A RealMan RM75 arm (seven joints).
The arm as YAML. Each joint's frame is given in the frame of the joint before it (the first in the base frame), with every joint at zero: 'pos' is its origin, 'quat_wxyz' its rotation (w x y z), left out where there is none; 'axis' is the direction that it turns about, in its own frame. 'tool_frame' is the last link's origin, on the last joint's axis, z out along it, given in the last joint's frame.
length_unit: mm
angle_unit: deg
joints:
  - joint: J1
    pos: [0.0, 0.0, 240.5]
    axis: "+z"
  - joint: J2
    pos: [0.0, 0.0, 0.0]
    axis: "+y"
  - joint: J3
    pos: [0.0, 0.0, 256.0]
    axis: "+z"
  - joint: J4
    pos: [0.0, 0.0, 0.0]
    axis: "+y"
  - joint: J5
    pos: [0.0, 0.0, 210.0]
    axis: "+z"
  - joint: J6
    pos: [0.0, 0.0, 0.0]
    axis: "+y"
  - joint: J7
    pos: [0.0, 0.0, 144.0]
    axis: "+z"
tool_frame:
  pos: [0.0, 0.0, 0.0]
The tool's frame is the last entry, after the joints.
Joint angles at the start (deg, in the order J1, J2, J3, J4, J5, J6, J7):
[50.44, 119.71, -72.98, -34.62, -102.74, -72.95, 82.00]
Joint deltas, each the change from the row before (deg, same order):
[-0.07, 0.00, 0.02, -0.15, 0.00, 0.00, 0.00]
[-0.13, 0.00, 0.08, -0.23, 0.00, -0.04, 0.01]
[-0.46, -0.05, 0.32, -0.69, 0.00, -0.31, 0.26]
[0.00, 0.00, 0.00, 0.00, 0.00, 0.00, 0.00]
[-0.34, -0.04, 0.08, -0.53, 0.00, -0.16, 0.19]
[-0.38, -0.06, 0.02, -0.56, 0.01, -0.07, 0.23]
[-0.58, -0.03, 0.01, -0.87, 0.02, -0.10, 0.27]
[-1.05, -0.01, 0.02, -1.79, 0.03, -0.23, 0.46]
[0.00, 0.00, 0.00, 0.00, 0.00, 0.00, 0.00]
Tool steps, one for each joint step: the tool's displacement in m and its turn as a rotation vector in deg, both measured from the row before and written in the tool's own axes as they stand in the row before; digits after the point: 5 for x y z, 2 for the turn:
[-0.00019, -0.00013, -0.00030, 0.07, -0.05, -0.07]
[-0.00022, -0.00016, -0.00061, 0.11, -0.11, -0.05]
[-0.00027, -0.00031, -0.00249, 0.26, -0.37, 0.16]
[0.00000, 0.00000, 0.00000, 0.00, 0.00, 0.00]
[-0.00009, -0.00009, -0.00158, 0.16, -0.16, 0.04]
[0.00015, -0.00025, -0.00171, 0.25, -0.11, 0.06]
[0.00009, -0.00006, -0.00218, 0.33, -0.19, 0.01]
[-0.00080, 0.00002, -0.00386, 0.57, -0.41, -0.21]
[0.00000, 0.00000, 0.00000, 0.00, 0.00, 0.00]

